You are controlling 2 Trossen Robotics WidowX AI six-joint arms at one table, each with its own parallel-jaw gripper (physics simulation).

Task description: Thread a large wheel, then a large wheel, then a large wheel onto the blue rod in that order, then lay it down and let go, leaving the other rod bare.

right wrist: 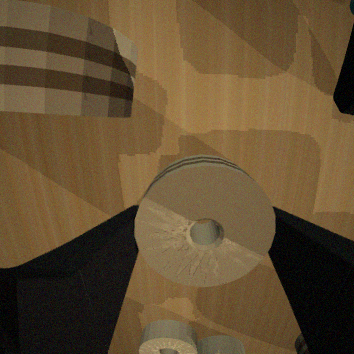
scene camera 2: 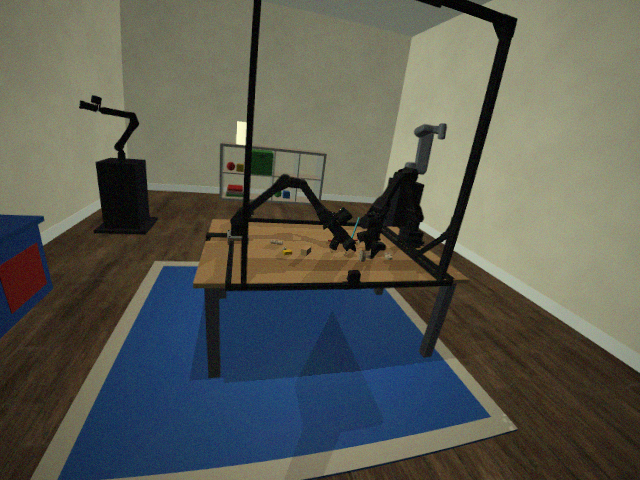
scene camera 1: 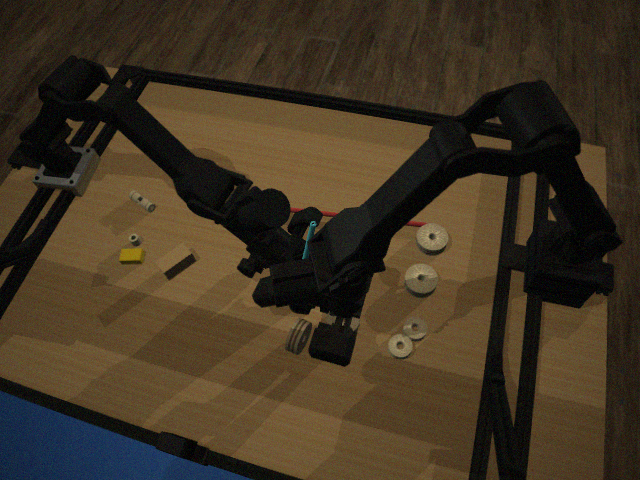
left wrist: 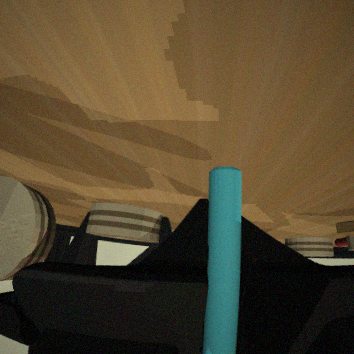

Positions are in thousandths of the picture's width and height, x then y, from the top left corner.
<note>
The left gripper (scene camera 1: 507,591) holds a blue rod (left wrist: 634,532), clear of everything else. The table carries a dark block (scene camera 1: 279,541). Further things: the right gripper (scene camera 1: 537,672).
The left gripper is seen too in the left wrist view (left wrist: 586,583). The right gripper shows as well in the right wrist view (right wrist: 569,603) and in the left wrist view (left wrist: 360,606). The right wrist view does not show the dark block: it is out of frame. The left wrist view does not show the dark block: it is out of frame.
</note>
